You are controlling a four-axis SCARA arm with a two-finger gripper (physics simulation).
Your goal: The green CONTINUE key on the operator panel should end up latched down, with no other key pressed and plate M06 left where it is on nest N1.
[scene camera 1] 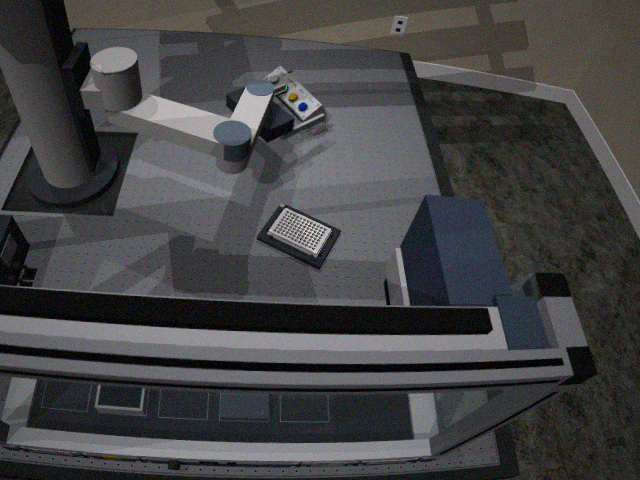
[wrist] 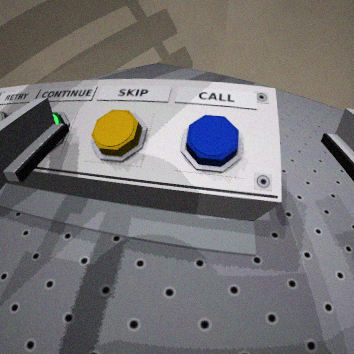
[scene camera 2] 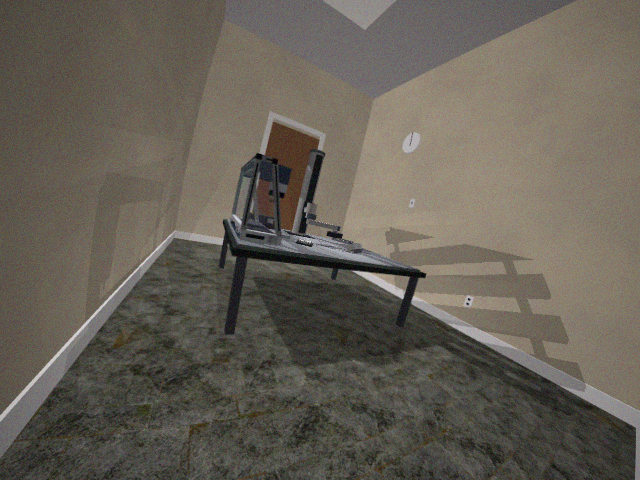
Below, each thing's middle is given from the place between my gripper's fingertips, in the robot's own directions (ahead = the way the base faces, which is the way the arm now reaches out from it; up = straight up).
Labels:
My hand is 1 cm to the left of the blue CALL button [wrist: 212,140] and 1 cm above it. Also, from my hand: yellow SKIP button [wrist: 116,132] 3 cm behind, 3 cm to the left, 1 cm below; white well plate [scene camera 1: 298,231] 1 cm behind, 42 cm to the right, 6 cm below.

